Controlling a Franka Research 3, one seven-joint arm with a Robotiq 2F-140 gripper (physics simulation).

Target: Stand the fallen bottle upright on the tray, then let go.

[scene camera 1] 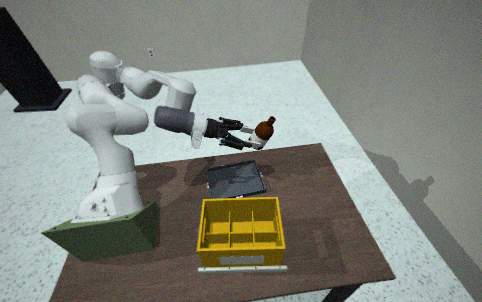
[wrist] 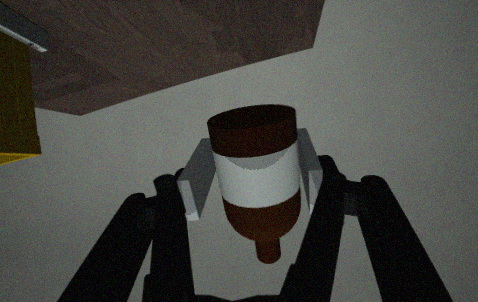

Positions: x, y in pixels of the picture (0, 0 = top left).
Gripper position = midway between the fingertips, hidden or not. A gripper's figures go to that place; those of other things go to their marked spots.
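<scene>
A brown bottle [wrist: 255, 148] sits 18 cm from the lens, while the gripper [wrist: 254, 149] is 21 cm from the lens.
</scene>
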